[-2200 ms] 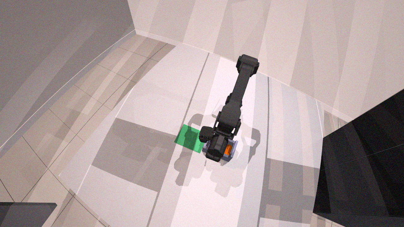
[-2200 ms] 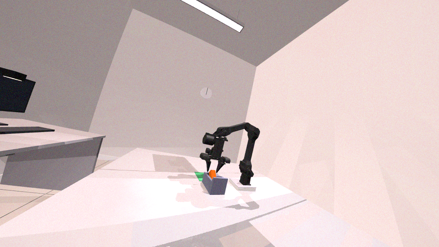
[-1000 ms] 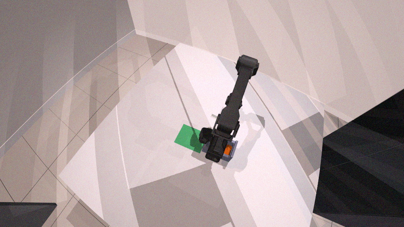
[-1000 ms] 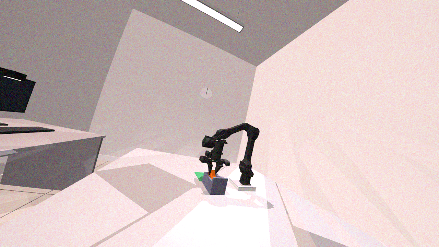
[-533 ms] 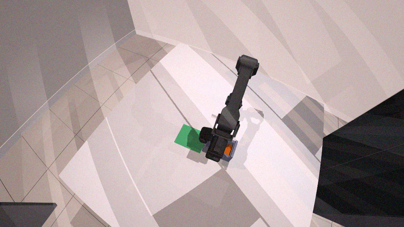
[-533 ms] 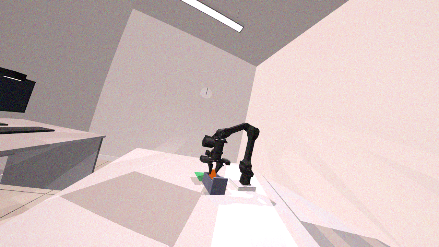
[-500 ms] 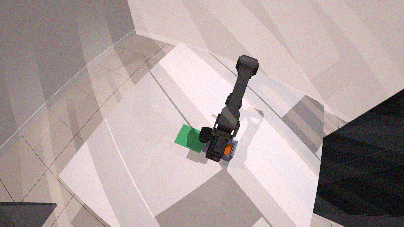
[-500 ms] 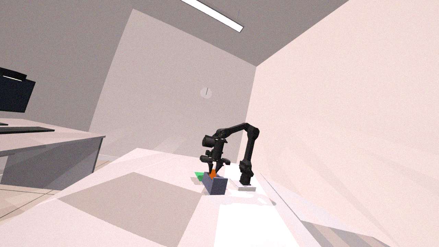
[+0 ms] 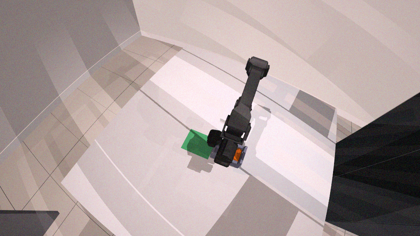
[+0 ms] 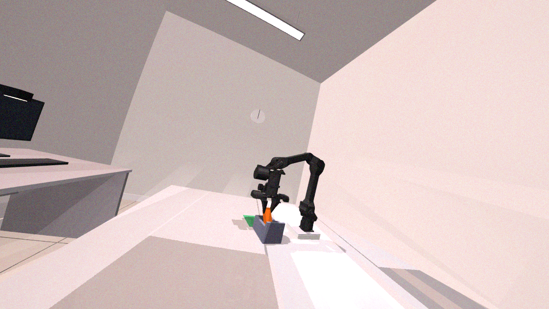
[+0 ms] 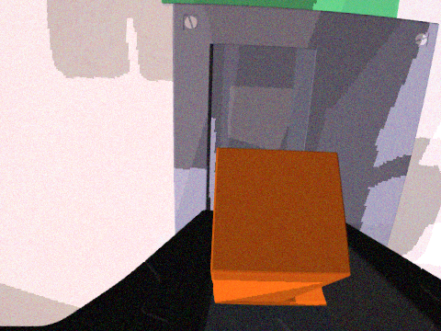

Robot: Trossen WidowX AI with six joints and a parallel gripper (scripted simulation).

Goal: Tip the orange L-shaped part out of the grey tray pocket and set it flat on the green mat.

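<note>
My gripper tip is 14 cm to the left of the green mat, 11 cm above it and 1 cm short of it. Also, from my gripper tip: orange L-shaped part (3 cm to the left, 3 cm below, 2 cm behind).
</note>
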